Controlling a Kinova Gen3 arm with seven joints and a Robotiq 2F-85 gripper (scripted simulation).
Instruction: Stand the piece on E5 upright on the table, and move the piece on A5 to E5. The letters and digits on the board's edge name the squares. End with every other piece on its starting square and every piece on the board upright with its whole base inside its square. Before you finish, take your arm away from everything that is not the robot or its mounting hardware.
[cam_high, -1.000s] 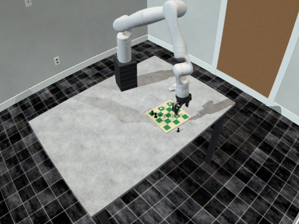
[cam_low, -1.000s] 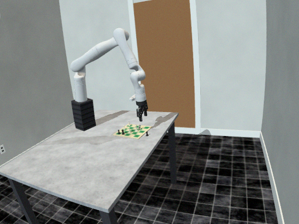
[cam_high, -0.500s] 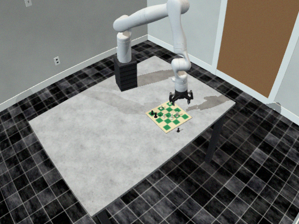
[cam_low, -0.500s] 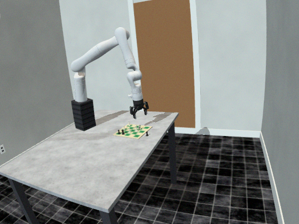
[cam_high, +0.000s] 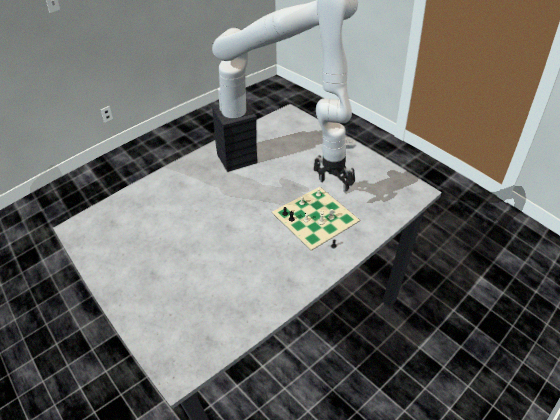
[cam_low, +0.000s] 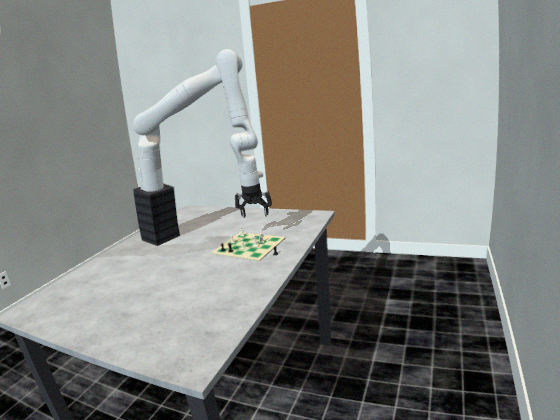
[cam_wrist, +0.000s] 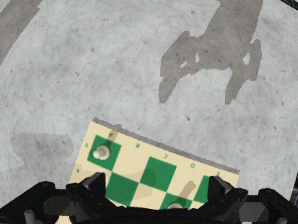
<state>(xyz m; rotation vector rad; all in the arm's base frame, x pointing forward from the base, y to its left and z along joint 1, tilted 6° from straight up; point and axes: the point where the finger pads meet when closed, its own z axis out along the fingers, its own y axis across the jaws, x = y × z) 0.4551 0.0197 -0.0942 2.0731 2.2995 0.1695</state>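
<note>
My gripper is now 10 mm past the cream chessboard, 80 mm to the left of it and 100 mm above it.
</note>
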